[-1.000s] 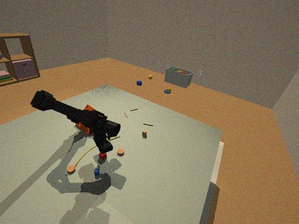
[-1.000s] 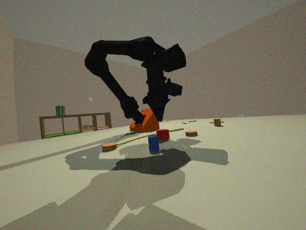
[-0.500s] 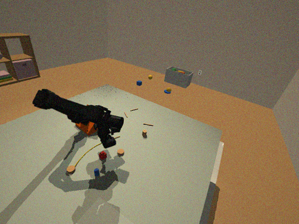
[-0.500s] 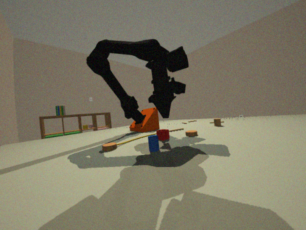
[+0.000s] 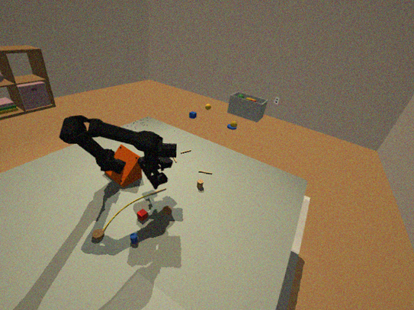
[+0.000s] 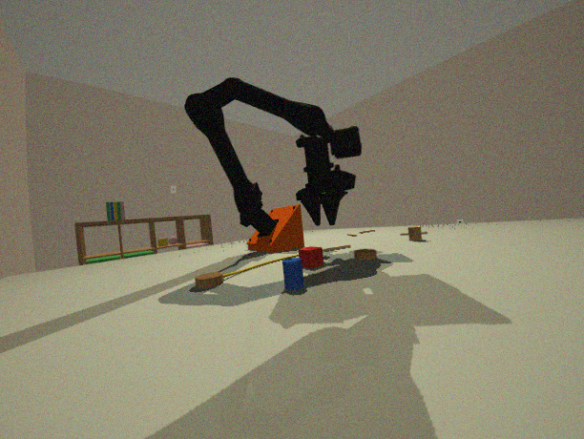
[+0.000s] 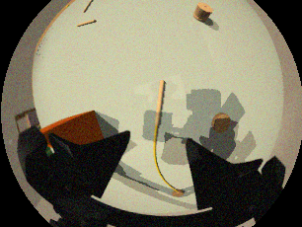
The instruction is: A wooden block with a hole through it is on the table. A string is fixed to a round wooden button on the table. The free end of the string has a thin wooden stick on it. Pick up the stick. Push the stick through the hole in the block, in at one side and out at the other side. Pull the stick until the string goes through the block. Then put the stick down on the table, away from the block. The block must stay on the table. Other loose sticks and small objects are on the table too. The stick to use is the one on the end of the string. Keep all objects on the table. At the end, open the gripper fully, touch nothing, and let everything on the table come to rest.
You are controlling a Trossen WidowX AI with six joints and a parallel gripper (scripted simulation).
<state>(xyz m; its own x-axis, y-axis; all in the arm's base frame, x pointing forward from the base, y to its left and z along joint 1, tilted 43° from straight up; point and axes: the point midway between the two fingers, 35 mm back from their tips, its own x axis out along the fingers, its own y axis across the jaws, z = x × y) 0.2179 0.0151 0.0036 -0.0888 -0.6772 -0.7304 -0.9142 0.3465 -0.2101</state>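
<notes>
My gripper tip is now 2 cm to the right of the thin wooden stick and 6 cm above it. The rest, counted from my gripper tip: red block (6 cm ahead, 13 cm to the right, 5 cm below); then blue cylinder (12 cm ahead, 22 cm to the right, 4 cm below); then small wooden cylinder (15 cm ahead, 19 cm to the left, 5 cm below).
</notes>
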